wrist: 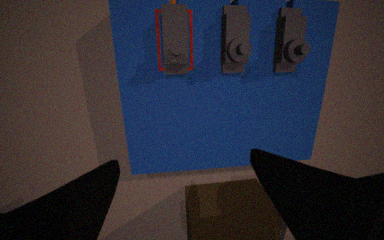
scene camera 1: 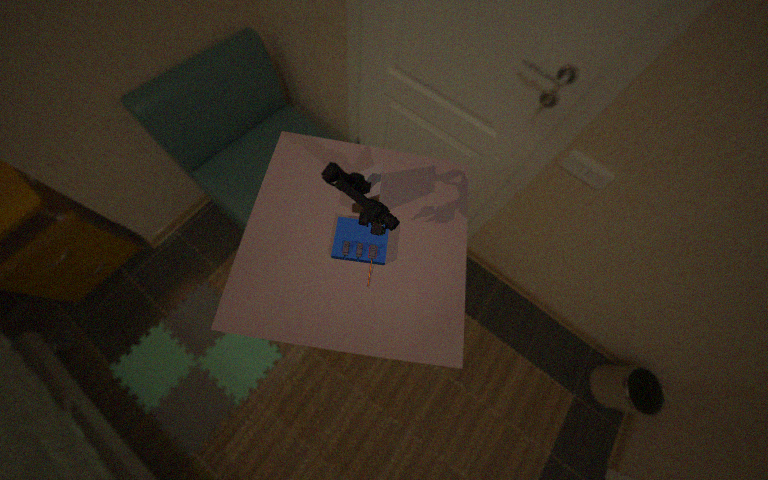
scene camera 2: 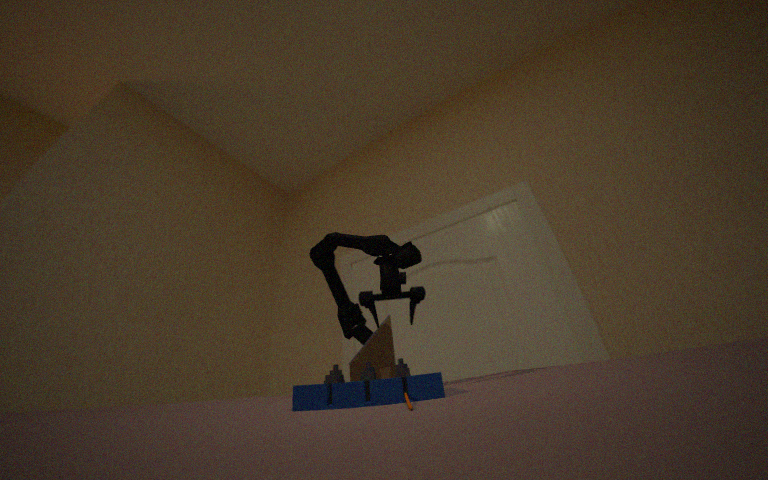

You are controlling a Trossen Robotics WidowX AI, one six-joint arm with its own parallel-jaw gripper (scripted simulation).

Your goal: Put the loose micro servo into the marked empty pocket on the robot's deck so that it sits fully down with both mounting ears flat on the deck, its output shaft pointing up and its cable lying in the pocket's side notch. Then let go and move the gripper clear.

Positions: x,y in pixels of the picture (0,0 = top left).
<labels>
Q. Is the gripper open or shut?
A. Open.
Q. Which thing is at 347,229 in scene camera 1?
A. A blue deck.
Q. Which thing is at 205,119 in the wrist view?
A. A blue deck.
</labels>
